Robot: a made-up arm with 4 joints. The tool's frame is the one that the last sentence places.
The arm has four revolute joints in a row. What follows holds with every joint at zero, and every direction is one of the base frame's. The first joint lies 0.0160 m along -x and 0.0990 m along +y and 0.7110 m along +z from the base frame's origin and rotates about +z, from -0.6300 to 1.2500 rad. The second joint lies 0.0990 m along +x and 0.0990 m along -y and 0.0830 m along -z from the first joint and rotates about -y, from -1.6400 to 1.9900 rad. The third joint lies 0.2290 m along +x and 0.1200 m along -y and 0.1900 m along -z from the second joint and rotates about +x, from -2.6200 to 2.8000 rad. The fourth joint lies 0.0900 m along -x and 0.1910 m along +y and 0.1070 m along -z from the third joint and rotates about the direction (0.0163, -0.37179, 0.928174), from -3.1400 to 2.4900 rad. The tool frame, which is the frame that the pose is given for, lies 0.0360 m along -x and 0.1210 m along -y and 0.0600 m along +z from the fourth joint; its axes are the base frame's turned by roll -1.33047, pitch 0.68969 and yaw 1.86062 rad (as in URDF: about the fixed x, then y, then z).
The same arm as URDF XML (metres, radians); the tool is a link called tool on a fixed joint. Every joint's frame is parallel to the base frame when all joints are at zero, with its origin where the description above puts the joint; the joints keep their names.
<robot name="arm">
  <joint name="tool_joint" type="fixed">
    <parent link="link4"/>
    <child link="tool"/>
    <origin xyz="-0.0360 -0.1210 0.0600" rpy="-1.3305 0.6897 1.8606"/>
  </joint>
  <joint name="joint 4" type="revolute">
    <parent link="link3"/>
    <child link="link4"/>
    <origin xyz="-0.0900 0.1910 -0.1070" rpy="0.0000 0.0000 0.0000"/>
    <axis xyz="0.0163 -0.37179 0.928174"/>
    <limit lower="-3.1400" upper="2.4900"/>
  </joint>
  <joint name="joint 3" type="revolute">
    <parent link="link2"/>
    <child link="link3"/>
    <origin xyz="0.2290 -0.1200 -0.1900" rpy="0.0000 0.0000 0.0000"/>
    <axis xyz="1 0 0"/>
    <limit lower="-2.6200" upper="2.8000"/>
  </joint>
  <joint name="joint 2" type="revolute">
    <parent link="link1"/>
    <child link="link2"/>
    <origin xyz="0.0990 -0.0990 -0.0830" rpy="0.0000 0.0000 0.0000"/>
    <axis xyz="0 -1 0"/>
    <limit lower="-1.6400" upper="1.9900"/>
  </joint>
  <joint name="joint 1" type="revolute">
    <parent link="base"/>
    <child link="link1"/>
    <origin xyz="-0.0160 0.0990 0.7110" rpy="0.0000 0.0000 0.0000"/>
    <axis xyz="0 0 1"/>
    <limit lower="-0.6300" upper="1.2500"/>
  </joint>
  <link name="base"/>
  <link name="link1"/>
  <link name="link2"/>
  <link name="link3"/>
  <link name="link4"/>
  <link name="tool"/>
</robot>

